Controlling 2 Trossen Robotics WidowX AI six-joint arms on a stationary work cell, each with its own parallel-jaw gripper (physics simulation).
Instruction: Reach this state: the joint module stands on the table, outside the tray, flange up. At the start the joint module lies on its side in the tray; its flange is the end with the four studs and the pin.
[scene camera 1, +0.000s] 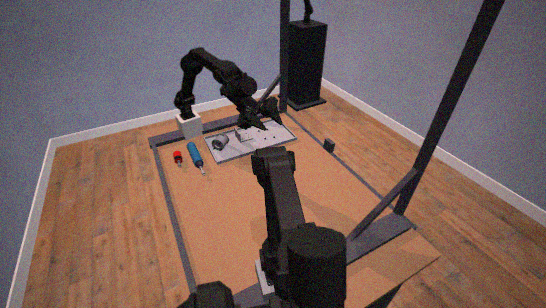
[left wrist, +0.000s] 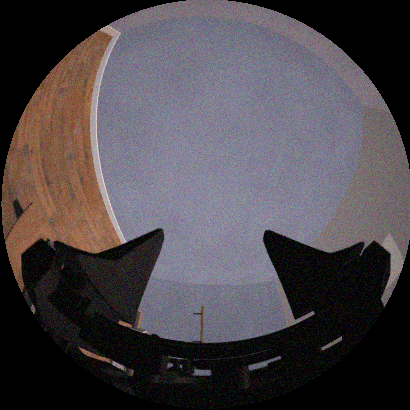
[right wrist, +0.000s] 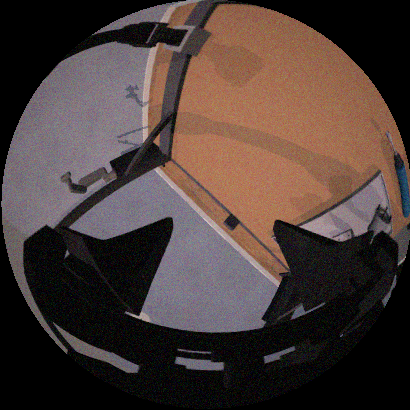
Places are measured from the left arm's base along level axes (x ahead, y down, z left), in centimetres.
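Where they show: left gripper, fingertip midpoint: (left wrist: 214, 235); right gripper, fingertip midpoint: (scene camera 1: 273, 127) (right wrist: 224, 224); left arm's base at its link origin: (right wrist: 176, 36); right arm's base at its link origin: (scene camera 1: 187, 115).
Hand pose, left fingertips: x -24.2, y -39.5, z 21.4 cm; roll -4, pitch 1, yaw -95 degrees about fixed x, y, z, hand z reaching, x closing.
Each offset is from my left fingertips to the centre of the thing.
The grey cylindrical joint module @[dx +93.8, dy +42.3, dz -14.2 cm] (scene camera 1: 220, 142) (right wrist: 383, 216) lies on its side in the left part of the shallow tray (scene camera 1: 284, 132) (right wrist: 320, 223) in scene camera 1. Its darker open-looking end faces the near left there; studs and pin are too small to make out clearly. In the right wrist view the right finger partly hides it. My right gripper (scene camera 1: 272, 126) (right wrist: 224, 224) is open and empty, above the tray's far right part, to the right of the module. My left gripper (left wrist: 214, 235) is open and empty, facing the wall; its fingers do not show in scene camera 1.
A white bracket @[dx +98.3, dy +42.6, dz -26.6 cm] (scene camera 1: 242, 135) and small dark screws are in the tray. A blue driver @[dx +86.8, dy +43.9, dz -2.5 cm] (scene camera 1: 194, 153) (right wrist: 401, 182) and a short red driver @[dx +88.5, dy +44.1, dz +5.6 cm] (scene camera 1: 177, 156) lie left of it. A small black block @[dx +77.2, dy +42.7, dz -63.4 cm] (scene camera 1: 329, 145) (right wrist: 232, 222) sits at the right edge. A frame post (scene camera 1: 285, 55) rises behind.
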